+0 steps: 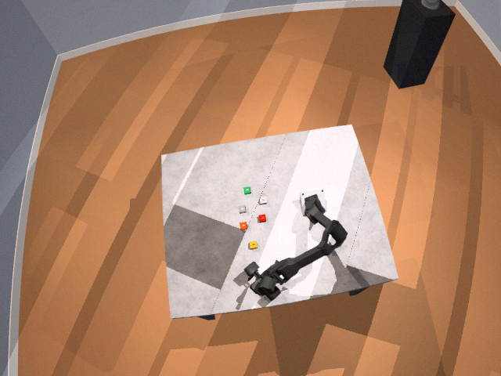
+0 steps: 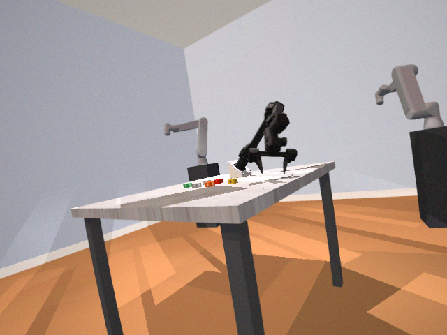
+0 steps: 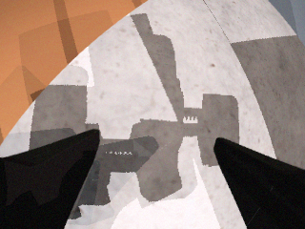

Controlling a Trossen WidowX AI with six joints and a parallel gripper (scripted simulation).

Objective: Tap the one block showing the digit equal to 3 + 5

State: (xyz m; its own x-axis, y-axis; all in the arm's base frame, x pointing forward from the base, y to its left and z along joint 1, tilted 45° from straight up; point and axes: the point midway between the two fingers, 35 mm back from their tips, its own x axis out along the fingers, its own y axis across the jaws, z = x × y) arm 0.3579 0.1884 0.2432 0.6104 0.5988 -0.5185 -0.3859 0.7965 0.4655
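Right now my gripper tip is 3 cm past the orange block, 31 cm to the left of it and 1 cm above it. The rest, counted from my gripper tip: yellow block (5 cm behind, 20 cm to the right, 1 cm below); grey block (5 cm behind, 39 cm to the right, 1 cm below); red block (13 cm behind, 32 cm to the right, 1 cm below).
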